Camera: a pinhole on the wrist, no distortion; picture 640 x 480 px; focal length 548.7 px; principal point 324.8 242.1 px. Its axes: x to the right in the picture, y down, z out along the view. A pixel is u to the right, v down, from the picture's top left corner.
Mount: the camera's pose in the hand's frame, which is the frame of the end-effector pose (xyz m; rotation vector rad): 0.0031 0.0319 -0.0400 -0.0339 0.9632 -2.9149
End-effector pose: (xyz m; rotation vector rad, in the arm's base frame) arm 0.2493 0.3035 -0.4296 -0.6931 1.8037 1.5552
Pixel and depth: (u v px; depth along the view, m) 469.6 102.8 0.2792
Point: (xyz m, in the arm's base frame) 0.3820 0.5127 -0.4548
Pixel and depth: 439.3 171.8 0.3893
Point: 0.4551 0.5746 -0.5135
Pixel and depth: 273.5 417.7 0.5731
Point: 0.5686 0.5418 -0.8175
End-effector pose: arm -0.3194 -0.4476 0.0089 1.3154 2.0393 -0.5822
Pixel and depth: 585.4 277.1 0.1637
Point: -0.3492 -0.5781 -0.0012
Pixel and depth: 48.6 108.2 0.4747
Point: -0.4121 -0.6132 -0.4570
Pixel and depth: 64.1 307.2 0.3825
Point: -0.5148 -0.5649 -0.2992
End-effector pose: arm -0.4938 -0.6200 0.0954 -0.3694 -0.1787 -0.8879
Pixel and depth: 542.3 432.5 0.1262
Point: -0.5820 -0.6254 0.1358
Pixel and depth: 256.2 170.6 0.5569
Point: -0.6212 -0.6476 0.5955
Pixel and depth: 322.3 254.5 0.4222
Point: -0.6564 -0.6537 0.4276
